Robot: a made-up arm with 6 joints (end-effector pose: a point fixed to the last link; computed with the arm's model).
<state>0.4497 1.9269 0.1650 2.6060 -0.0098 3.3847</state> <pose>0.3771 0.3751 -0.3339 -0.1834 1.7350 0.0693</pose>
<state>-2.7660 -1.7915 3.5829 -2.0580 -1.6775 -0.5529</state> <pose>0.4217 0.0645 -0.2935 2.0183 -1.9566 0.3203</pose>
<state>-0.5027 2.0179 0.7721 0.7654 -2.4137 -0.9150</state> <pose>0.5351 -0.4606 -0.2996 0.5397 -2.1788 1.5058</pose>
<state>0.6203 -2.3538 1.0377 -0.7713 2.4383 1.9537</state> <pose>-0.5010 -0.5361 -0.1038 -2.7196 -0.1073 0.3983</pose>
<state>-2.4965 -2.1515 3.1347 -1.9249 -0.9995 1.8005</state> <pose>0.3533 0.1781 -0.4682 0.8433 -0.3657 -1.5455</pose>
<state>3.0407 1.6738 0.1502 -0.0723 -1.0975 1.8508</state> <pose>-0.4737 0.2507 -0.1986 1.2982 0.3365 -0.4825</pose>
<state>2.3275 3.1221 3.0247 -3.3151 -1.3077 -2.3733</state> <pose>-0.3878 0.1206 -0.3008 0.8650 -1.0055 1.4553</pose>
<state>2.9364 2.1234 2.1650 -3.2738 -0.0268 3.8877</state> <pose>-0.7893 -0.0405 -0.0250 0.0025 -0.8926 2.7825</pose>
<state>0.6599 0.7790 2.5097 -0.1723 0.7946 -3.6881</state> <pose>0.3823 0.0445 0.8930 -0.3988 -0.9074 -1.9984</pose>
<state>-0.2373 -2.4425 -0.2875 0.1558 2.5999 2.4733</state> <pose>-0.5672 -0.0683 0.0827 -1.5862 0.8120 1.5435</pose>
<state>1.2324 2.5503 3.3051 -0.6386 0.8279 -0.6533</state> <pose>0.3554 0.5209 -0.0710 2.0792 -0.6049 1.2520</pose>
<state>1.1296 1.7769 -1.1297 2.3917 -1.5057 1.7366</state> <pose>-0.0543 0.2315 -0.1203 0.2171 0.7913 -0.3131</pose>
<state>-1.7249 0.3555 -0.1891 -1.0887 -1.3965 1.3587</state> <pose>-0.1499 -0.3544 0.3312 0.7369 0.4588 -0.2352</pose>
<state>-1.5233 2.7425 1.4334 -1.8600 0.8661 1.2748</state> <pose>0.0621 -0.0919 -0.6441 0.9423 1.1860 -2.3792</pose>
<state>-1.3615 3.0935 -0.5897 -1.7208 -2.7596 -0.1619</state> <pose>-0.0050 0.1691 0.0461 -0.9488 0.9905 -0.4012</pose>
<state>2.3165 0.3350 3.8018 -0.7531 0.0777 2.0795</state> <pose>0.2475 -0.0505 0.6869 1.8551 -0.4486 -0.8793</pose>
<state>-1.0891 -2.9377 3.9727 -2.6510 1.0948 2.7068</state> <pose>0.2657 -0.1233 -0.1682 0.3009 0.2860 -1.5383</pose>
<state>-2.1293 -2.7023 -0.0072 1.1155 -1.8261 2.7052</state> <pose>0.2420 0.5550 -0.2710 0.1383 -2.1618 1.8619</pose>
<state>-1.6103 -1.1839 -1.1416 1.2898 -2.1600 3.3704</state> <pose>-0.0510 0.1291 0.5916 0.2060 1.4997 1.9643</pose>
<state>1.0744 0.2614 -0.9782 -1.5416 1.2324 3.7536</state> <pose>0.0284 0.0401 0.2865 2.8590 -0.4523 -0.5128</pose>
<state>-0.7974 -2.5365 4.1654 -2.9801 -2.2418 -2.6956</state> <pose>0.1728 0.1087 -0.1044 -1.3395 -2.4322 -0.6503</pose>
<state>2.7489 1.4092 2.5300 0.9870 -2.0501 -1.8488</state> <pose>-0.4083 0.2898 0.6571 0.5862 1.3314 0.7690</pose>
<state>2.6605 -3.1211 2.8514 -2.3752 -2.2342 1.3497</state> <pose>-0.3094 -0.0028 -0.5404 -0.6093 -0.6450 -1.3395</pose>
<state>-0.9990 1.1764 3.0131 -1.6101 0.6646 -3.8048</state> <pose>0.3121 -0.4703 0.7700 -0.7670 -1.3471 -1.9352</pose>
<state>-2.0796 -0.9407 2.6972 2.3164 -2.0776 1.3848</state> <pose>0.4279 0.4855 0.1948 0.6158 -1.3655 -2.6013</pose>
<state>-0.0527 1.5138 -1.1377 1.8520 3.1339 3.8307</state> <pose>0.2887 0.0410 -0.1089 -1.9469 -0.2759 -0.5154</pose>
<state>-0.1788 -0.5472 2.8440 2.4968 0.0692 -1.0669</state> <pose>-0.5230 0.2587 0.4179 0.0551 2.1639 1.8554</pose>
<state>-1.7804 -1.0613 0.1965 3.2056 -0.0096 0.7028</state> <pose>0.2633 0.2677 0.7598 0.6867 -1.6578 0.2560</pose>
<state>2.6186 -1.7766 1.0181 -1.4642 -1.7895 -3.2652</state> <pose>0.6525 -0.3513 0.3991 0.9169 -2.1942 -1.3086</pose>
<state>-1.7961 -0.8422 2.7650 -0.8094 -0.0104 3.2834</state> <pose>0.0300 0.7553 0.5037 0.2515 0.7927 1.1125</pose>
